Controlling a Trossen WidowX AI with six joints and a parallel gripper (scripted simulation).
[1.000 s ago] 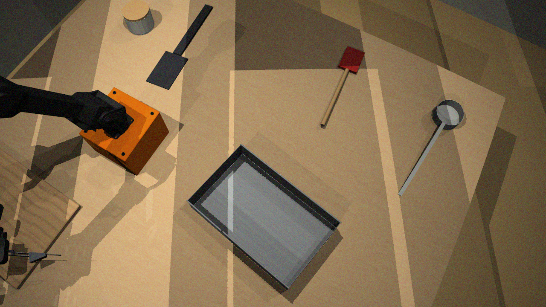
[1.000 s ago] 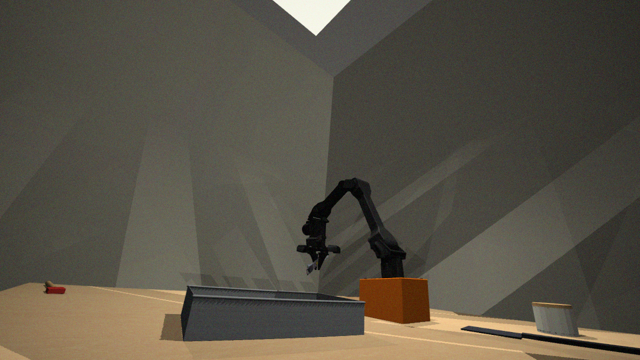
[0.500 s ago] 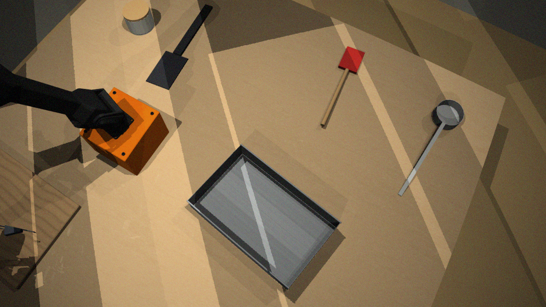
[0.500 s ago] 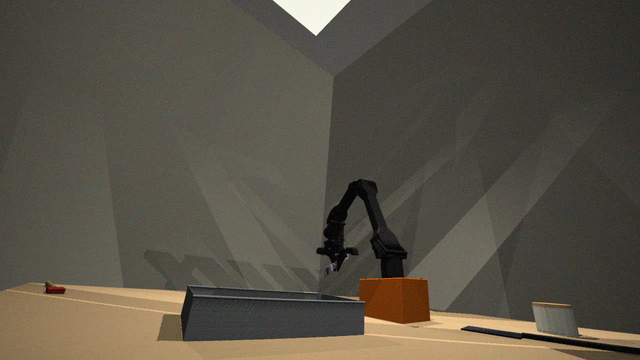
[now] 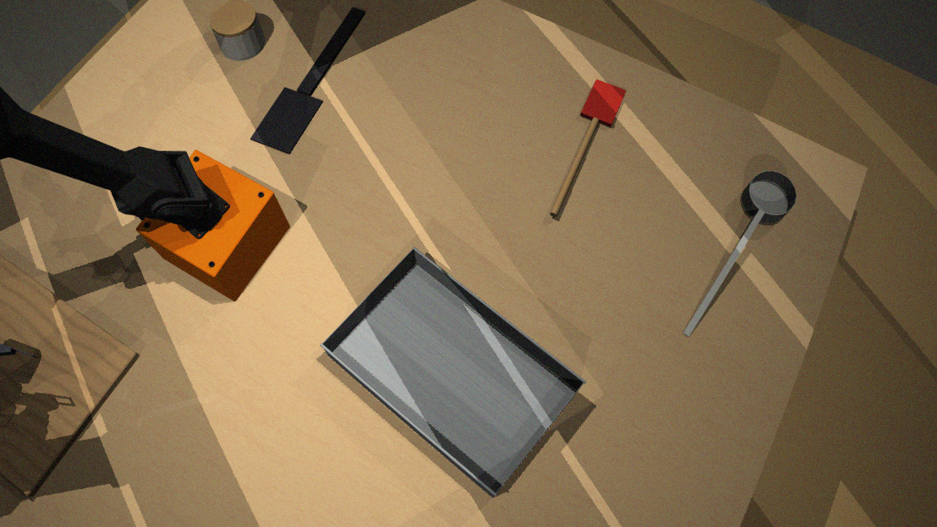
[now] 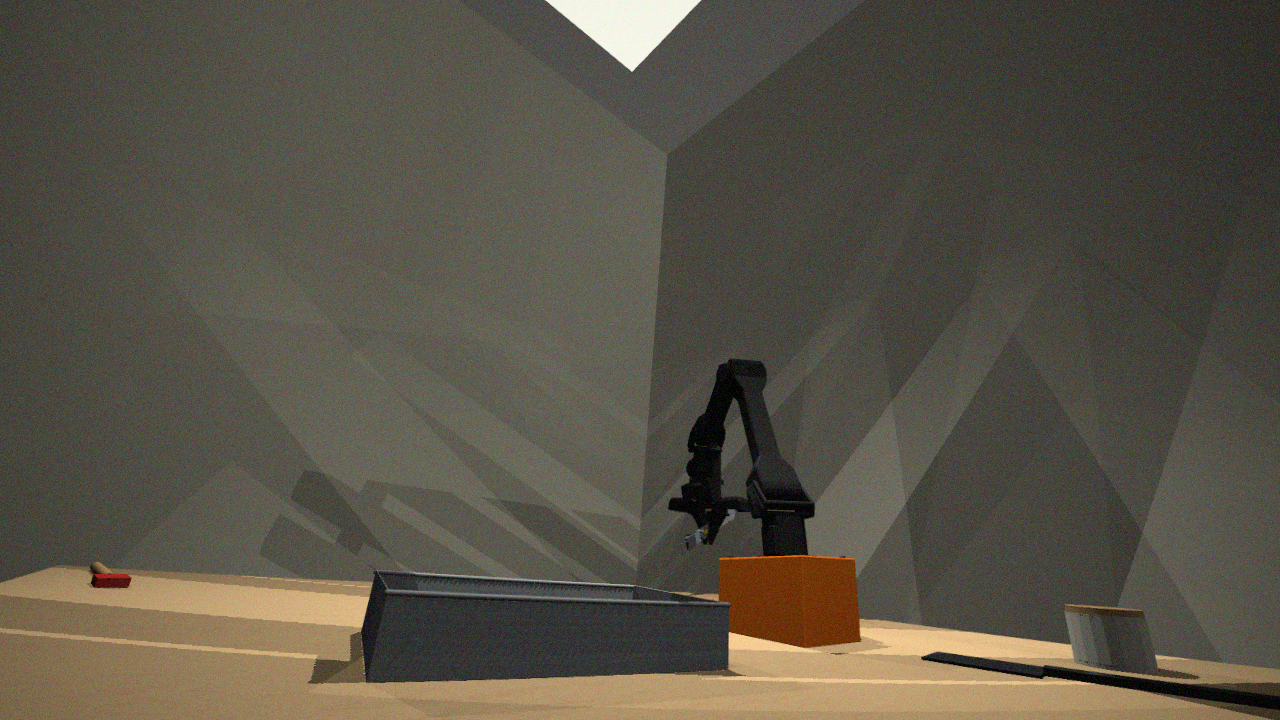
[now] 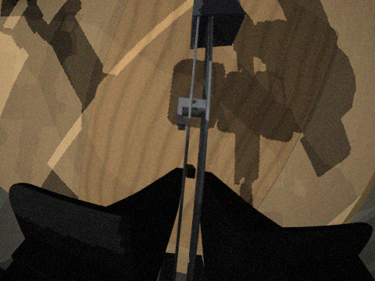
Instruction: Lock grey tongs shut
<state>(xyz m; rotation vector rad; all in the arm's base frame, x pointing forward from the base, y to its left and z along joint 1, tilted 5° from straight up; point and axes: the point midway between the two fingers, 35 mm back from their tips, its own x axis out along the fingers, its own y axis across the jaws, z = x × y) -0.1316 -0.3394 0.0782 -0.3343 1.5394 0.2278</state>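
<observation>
Now: the wooden board 120 mm below my gripper tip. Also, from my gripper tip: black spatula: 650 mm to the left, 120 mm below, 30 mm ahead; grey roasting tin: 540 mm ahead, 400 mm to the left, 100 mm below; lidded pot: 640 mm to the left, 130 mm behind, 90 mm below.
</observation>
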